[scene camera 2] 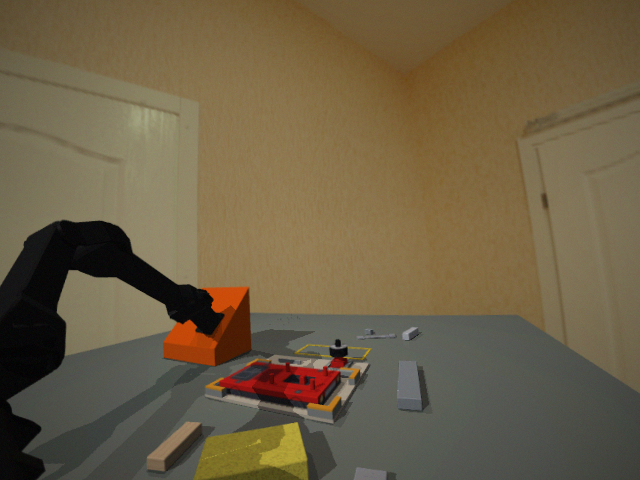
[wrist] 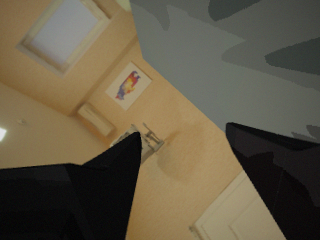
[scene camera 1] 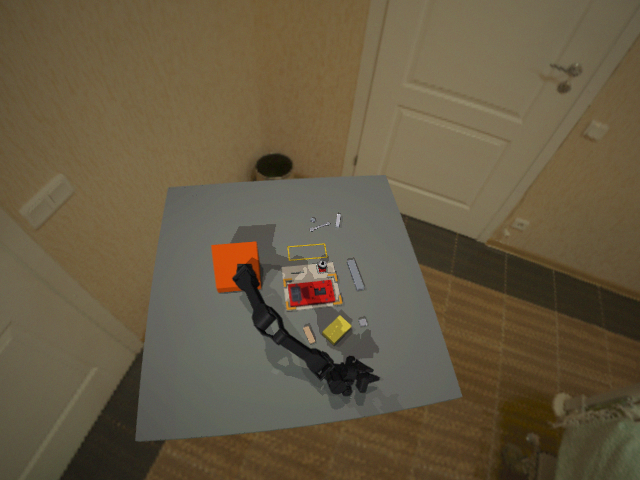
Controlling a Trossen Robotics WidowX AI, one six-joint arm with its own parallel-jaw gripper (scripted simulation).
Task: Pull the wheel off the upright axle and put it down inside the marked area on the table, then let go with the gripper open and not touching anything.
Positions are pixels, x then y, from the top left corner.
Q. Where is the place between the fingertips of the gripper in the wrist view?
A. At 182, 133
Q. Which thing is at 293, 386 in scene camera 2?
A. A red fixture.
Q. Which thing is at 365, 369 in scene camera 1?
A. The gripper.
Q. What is the gripper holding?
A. Nothing.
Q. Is the gripper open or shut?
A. Open.
